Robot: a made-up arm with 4 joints.
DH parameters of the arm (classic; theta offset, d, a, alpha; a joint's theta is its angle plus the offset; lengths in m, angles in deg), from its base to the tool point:
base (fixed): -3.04 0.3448 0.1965 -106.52
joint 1: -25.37 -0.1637 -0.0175 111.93
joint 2: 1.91 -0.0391 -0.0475 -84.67
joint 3: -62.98 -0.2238 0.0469 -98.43
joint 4: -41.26 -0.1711 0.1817 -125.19
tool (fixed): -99.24 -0.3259 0 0
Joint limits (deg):
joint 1: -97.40..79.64
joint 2: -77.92..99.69
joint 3: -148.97..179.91
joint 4: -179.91..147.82
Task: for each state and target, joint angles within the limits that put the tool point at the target. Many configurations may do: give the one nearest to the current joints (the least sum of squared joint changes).
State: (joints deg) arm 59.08 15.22 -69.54 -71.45
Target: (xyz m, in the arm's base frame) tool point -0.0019 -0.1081 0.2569
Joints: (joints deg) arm 76.69 26.29 -23.03 -41.77
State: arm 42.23 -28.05 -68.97 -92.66
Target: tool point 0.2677 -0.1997 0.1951
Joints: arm 32.82 -6.57 -67.25 -48.41
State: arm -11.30 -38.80 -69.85 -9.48
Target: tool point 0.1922 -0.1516 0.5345
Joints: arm 15.82 -53.82 -29.55 29.34
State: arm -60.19 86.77 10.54 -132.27
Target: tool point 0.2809 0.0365 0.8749
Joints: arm -61.37 99.69 14.05 -164.20
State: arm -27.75 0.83 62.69 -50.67
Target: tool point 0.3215 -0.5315 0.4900
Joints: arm -49.45 57.08 78.85 -86.32
